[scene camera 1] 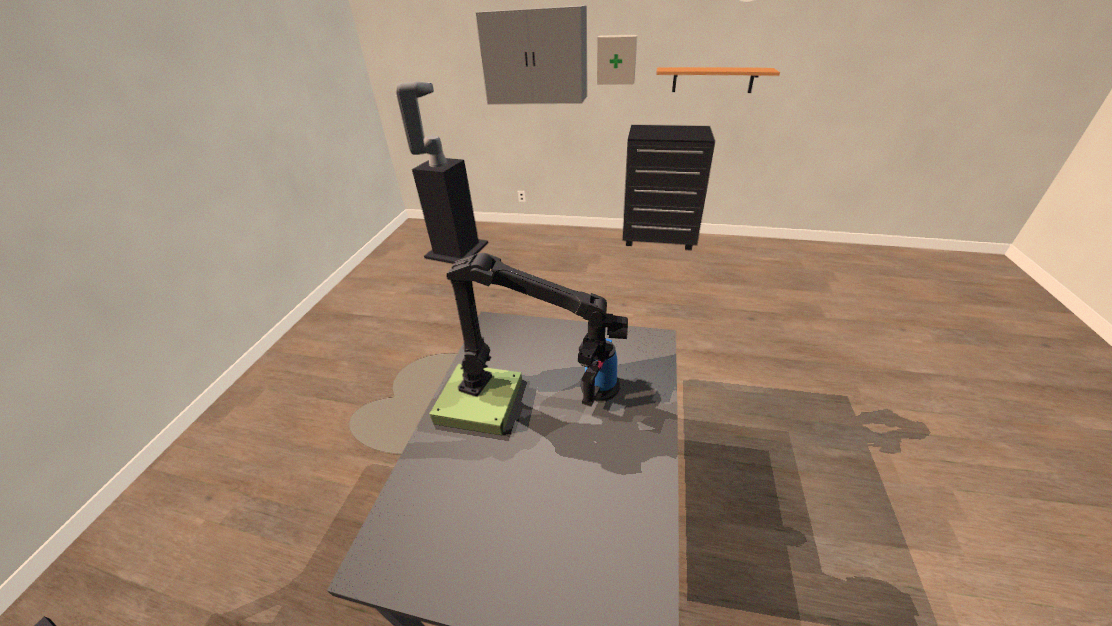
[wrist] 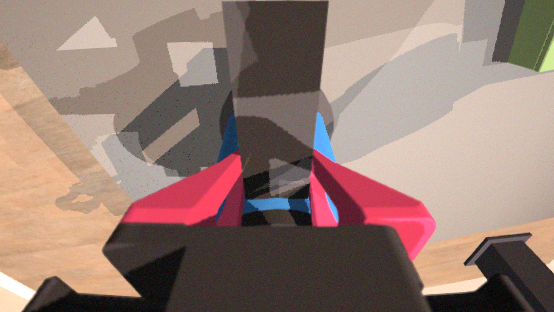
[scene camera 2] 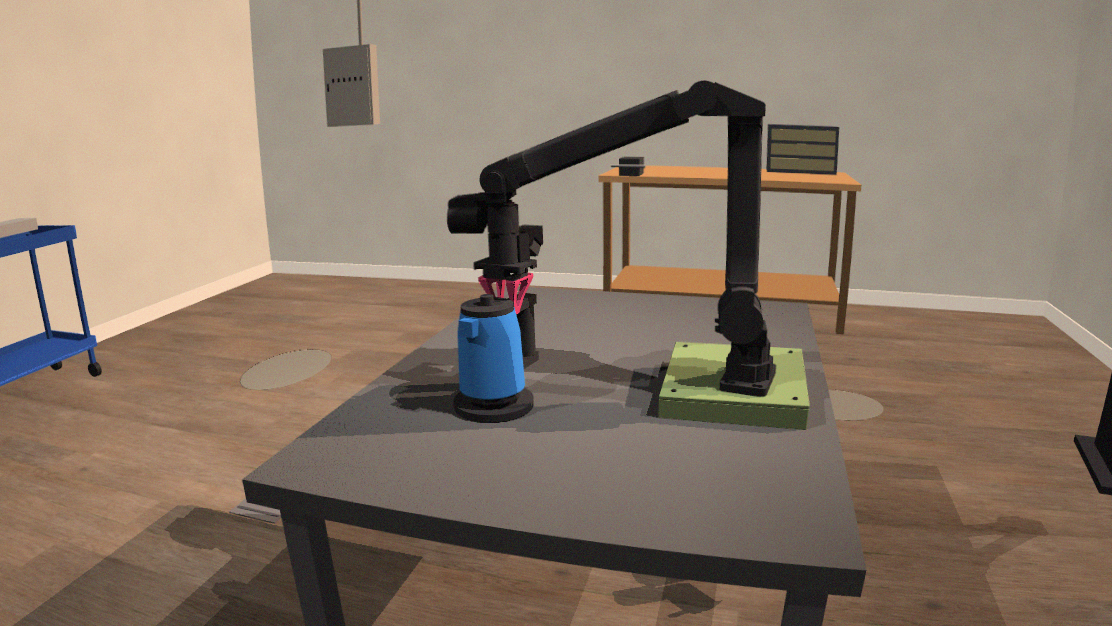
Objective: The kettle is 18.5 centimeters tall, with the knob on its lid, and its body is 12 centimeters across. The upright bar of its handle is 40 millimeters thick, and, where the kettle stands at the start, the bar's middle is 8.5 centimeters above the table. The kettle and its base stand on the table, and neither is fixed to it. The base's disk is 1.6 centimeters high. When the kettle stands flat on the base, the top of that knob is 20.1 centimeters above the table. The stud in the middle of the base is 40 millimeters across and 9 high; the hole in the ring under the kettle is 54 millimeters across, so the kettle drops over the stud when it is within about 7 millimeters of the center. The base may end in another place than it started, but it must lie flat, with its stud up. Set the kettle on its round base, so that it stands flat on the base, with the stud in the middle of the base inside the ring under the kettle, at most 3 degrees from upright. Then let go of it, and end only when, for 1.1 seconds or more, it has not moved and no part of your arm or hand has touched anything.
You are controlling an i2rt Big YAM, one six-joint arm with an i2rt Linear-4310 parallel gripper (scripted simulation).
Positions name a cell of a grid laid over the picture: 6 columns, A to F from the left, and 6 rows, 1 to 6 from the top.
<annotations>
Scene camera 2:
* my gripper: C4
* round base: C4
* blue kettle: C4
</annotations>
